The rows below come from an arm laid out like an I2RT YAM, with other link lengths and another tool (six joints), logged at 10 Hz.
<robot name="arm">
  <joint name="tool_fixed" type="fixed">
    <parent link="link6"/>
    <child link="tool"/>
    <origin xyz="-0.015 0.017 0.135" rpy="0 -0.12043 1.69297"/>
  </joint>
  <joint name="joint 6" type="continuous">
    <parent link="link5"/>
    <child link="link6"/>
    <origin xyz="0 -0.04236 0.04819" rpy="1.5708 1.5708 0"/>
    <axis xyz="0 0 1"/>
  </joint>
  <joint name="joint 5" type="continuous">
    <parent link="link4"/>
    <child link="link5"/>
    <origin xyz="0.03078 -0.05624 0.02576" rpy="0 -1.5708 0"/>
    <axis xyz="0 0 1"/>
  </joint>
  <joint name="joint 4" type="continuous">
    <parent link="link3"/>
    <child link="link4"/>
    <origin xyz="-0.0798 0.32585 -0.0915" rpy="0 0 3.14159"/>
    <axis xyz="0 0 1"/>
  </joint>
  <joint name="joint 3" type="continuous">
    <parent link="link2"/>
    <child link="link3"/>
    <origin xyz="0.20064 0 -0.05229" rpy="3.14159 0 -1.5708"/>
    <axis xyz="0 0 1"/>
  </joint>
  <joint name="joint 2" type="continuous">
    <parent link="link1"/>
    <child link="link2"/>
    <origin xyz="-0.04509 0.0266 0.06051" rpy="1.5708 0 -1.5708"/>
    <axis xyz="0 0 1"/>
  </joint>
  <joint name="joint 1" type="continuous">
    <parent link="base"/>
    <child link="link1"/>
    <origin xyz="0 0 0.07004" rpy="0 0 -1.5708"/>
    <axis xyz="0 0 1"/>
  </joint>
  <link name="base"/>
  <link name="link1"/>
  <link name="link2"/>
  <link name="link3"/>
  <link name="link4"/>
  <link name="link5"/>
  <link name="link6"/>
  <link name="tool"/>
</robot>
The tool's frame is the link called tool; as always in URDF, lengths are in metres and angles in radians. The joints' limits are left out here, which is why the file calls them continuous.
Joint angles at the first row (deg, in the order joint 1, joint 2, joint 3, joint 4, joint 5, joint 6):
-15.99 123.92 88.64 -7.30 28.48 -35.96
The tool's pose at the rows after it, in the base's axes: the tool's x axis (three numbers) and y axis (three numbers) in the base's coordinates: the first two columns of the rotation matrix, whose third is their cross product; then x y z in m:
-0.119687, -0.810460, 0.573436, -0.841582, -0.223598, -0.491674, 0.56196, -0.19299, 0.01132
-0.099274, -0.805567, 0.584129, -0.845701, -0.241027, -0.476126, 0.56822, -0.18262, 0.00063
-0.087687, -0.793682, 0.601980, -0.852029, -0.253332, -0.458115, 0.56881, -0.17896, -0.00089
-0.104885, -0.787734, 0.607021, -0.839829, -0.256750, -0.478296, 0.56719, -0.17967, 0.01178
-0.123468, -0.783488, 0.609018, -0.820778, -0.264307, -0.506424, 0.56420, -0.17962, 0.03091
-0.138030, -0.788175, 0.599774, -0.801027, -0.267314, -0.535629, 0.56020, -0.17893, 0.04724
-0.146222, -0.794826, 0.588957, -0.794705, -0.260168, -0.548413, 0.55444, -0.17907, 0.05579
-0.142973, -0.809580, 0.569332, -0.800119, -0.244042, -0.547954, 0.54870, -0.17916, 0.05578
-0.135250, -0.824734, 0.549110, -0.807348, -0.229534, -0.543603, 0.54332, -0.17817, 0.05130
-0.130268, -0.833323, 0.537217, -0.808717, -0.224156, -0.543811, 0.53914, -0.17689, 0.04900
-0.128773, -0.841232, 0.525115, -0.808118, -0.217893, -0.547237, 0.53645, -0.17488, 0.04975
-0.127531, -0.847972, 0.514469, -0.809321, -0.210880, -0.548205, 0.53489, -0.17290, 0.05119
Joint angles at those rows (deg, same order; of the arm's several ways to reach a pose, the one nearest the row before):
-14.33 127.11 90.29 -5.01 29.30 -36.16
-12.98 129.76 92.03 -4.66 30.24 -36.46
-12.33 130.46 92.47 -4.59 31.50 -37.24
-12.39 127.96 90.51 -3.43 31.64 -37.42
-12.52 123.96 87.58 -2.22 31.34 -37.69
-12.79 119.99 84.70 -1.59 30.31 -37.49
-13.09 117.25 82.74 -2.12 29.65 -36.91
-13.49 115.87 81.85 -3.95 28.63 -35.88
-13.80 115.05 80.99 -5.46 27.54 -34.94
-13.98 114.04 79.76 -5.85 26.75 -34.54
-14.02 113.06 79.03 -6.53 26.12 -33.97
-13.98 112.47 78.93 -7.59 25.69 -33.36

